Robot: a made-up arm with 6 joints. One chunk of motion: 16 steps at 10 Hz.
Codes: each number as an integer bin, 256 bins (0 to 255) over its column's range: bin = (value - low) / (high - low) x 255, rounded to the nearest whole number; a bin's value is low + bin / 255 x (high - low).
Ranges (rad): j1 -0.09..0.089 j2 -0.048..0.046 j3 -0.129..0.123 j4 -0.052..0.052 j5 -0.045..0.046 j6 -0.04..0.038
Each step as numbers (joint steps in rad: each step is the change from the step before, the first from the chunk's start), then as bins.
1 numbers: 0.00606 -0.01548 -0.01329 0.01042 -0.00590 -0.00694
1 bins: 137 88 117 153 110 108
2 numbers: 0.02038 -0.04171 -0.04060 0.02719 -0.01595 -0.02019
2 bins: 157 17 89 194 81 65
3 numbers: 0.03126 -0.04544 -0.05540 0.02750 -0.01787 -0.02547
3 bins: 173 7 74 195 76 48
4 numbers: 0.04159 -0.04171 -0.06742 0.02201 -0.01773 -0.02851
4 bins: 187 17 62 181 76 38
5 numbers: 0.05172 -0.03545 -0.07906 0.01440 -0.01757 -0.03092
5 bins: 202 34 51 163 77 30
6 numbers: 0.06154 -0.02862 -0.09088 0.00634 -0.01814 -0.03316
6 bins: 216 53 39 143 75 22
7 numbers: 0.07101 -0.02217 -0.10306 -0.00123 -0.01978 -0.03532
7 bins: 229 70 26 124 71 15
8 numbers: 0.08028 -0.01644 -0.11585 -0.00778 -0.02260 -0.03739
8 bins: 243 86 13 108 63 9
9 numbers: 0.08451 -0.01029 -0.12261 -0.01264 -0.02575 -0.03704
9 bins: 249 102 6 97 54 10
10 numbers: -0.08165 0.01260 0.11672 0.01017 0.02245 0.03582
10 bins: 12 164 249 152 189 248
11 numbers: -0.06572 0.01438 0.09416 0.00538 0.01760 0.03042
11 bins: 35 169 226 141 175 230
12 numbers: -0.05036 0.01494 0.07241 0.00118 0.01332 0.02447
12 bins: 56 171 204 130 163 211
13 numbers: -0.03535 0.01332 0.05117 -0.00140 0.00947 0.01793
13 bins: 78 166 182 124 153 189
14 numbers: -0.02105 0.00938 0.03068 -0.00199 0.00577 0.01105
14 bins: 98 156 162 123 142 167
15 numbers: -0.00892 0.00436 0.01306 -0.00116 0.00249 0.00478
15 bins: 116 142 144 125 133 146
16 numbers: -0.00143 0.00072 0.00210 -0.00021 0.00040 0.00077
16 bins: 126 132 133 127 127 133
